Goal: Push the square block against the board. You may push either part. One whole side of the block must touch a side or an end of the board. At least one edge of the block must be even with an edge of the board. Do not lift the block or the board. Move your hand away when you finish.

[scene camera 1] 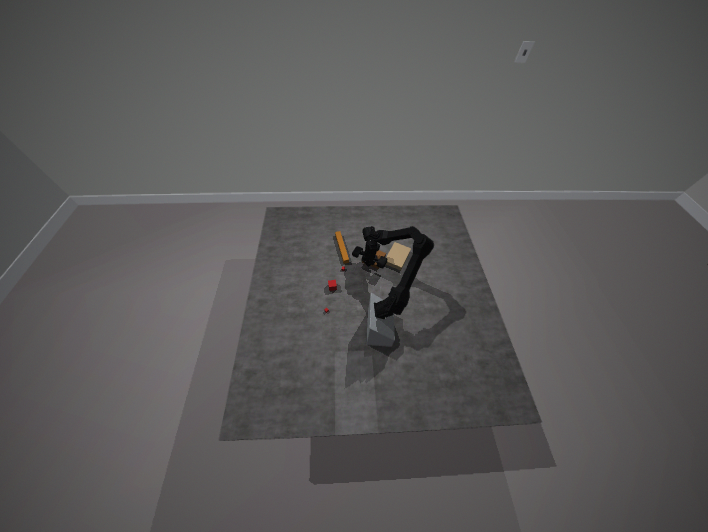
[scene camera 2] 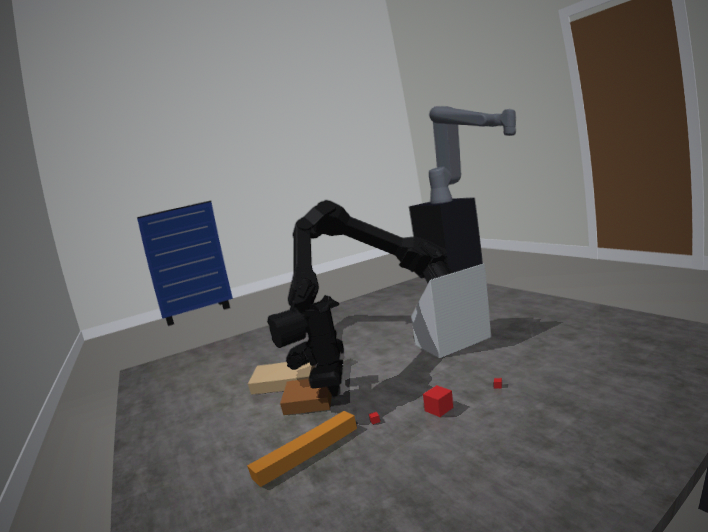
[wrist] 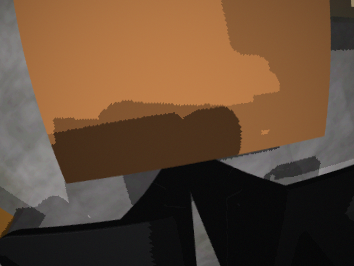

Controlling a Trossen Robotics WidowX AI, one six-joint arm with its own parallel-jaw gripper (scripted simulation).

Labels:
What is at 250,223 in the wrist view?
My gripper.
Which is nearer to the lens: the brown square block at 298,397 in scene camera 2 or the red cube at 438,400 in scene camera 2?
The red cube.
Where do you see a long orange board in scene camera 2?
At 267,468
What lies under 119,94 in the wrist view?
A brown square block.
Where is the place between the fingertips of my gripper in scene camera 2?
335,395

